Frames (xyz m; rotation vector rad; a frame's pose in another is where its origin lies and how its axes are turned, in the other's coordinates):
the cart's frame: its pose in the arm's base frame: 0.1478 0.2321 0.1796 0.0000 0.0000 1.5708
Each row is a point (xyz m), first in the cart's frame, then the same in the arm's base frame.
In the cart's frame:
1: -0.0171 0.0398 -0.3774
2: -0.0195 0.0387 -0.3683
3: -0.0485 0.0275 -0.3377
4: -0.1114 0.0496 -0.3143
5: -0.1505 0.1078 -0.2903
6: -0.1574 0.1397 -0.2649
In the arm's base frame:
1: 0.1080 0.2150 -0.1978
2: 0.1091 0.2126 -0.1887
3: 0.1203 0.1836 -0.1581
4: 0.0982 0.1207 -0.1347
5: 0.0400 0.0816 -0.1107
6: 0.0081 0.0747 -0.0853

